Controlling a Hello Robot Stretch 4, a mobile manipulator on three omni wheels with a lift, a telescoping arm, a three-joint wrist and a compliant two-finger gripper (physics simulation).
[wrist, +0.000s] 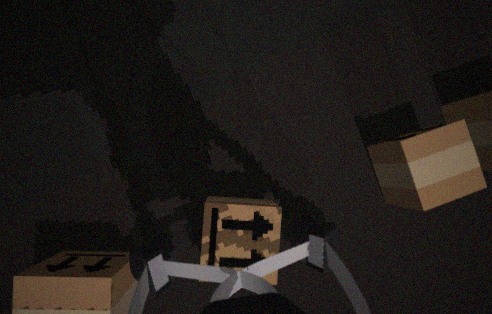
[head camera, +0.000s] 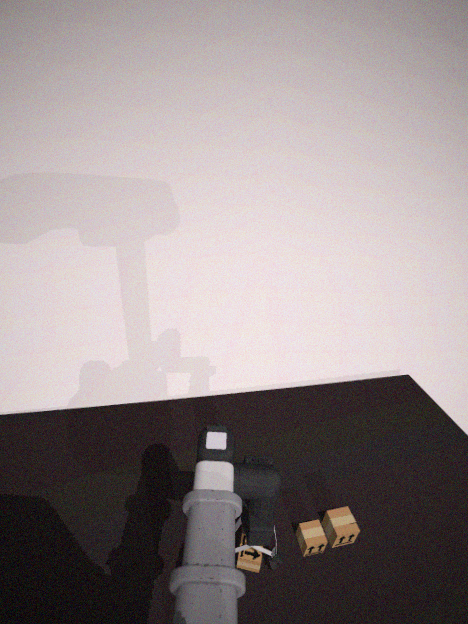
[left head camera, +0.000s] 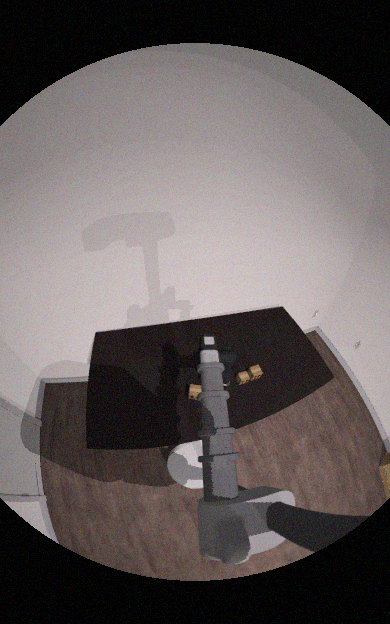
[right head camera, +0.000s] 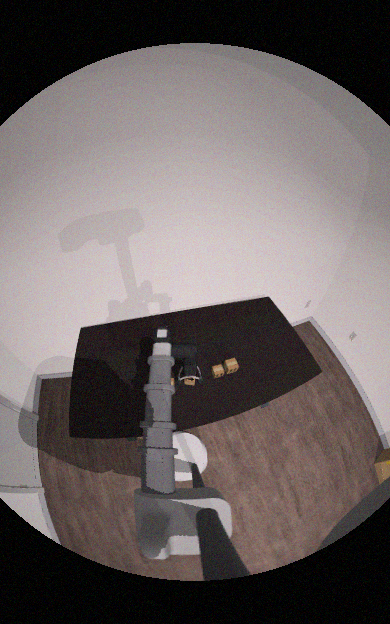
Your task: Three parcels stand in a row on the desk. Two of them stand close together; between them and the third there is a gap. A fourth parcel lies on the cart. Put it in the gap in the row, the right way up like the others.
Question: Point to a parcel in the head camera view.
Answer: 311, 538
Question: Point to a dark desk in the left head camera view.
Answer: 138, 382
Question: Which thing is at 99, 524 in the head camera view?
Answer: A dark desk.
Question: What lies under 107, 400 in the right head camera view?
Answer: A dark desk.
